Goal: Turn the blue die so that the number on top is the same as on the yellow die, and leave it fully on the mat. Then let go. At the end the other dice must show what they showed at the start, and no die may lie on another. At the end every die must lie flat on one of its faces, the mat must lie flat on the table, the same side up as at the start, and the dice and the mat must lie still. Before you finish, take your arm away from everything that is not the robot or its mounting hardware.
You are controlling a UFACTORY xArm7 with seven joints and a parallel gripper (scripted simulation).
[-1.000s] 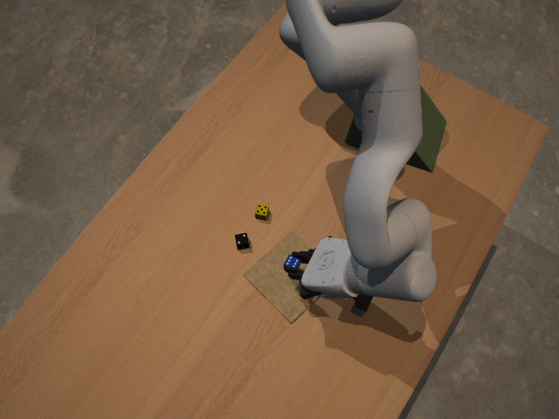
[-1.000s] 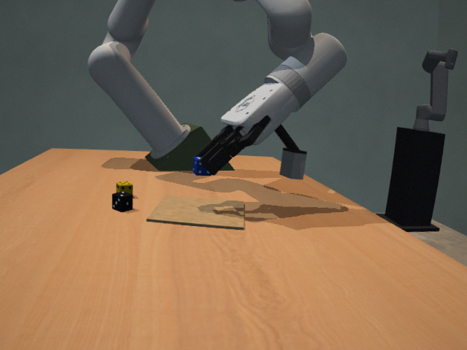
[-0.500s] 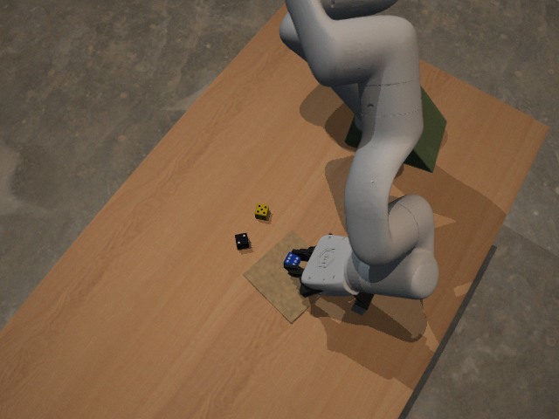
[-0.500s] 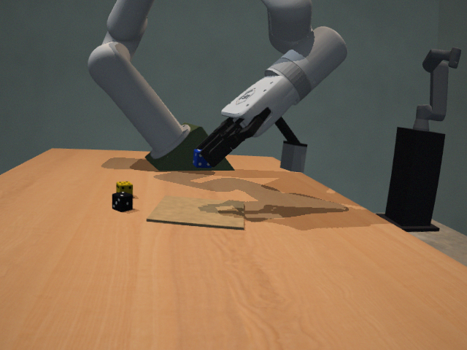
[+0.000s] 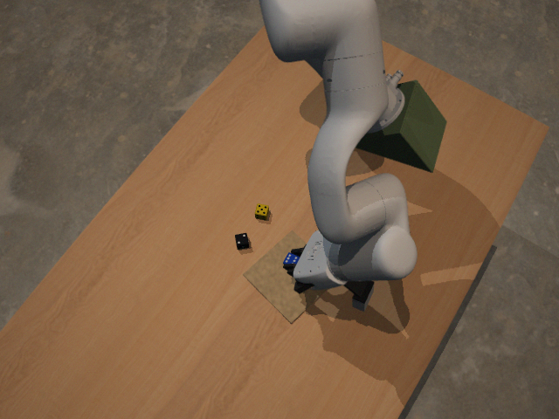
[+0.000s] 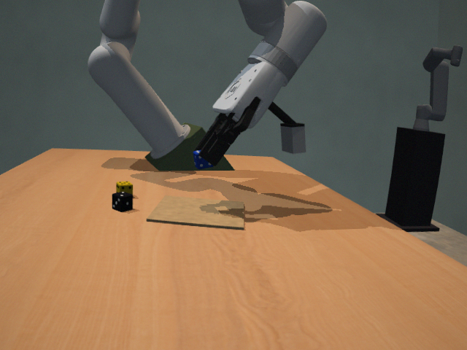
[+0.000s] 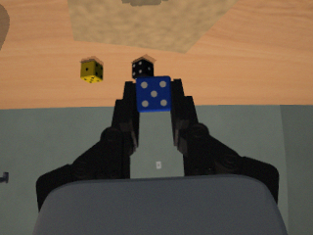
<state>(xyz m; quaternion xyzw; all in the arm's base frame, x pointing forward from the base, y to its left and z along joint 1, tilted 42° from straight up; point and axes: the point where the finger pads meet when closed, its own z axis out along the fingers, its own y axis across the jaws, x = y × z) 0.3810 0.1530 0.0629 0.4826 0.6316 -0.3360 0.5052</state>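
My hand is 1 cm to the left of the blue die and 2 cm above it. The rest, counted from my hand: black die: 1 cm ahead, 14 cm to the right, 9 cm below; then yellow die: 7 cm behind, 15 cm to the right, 9 cm below; then tan mat: 1 cm to the right, 10 cm below.
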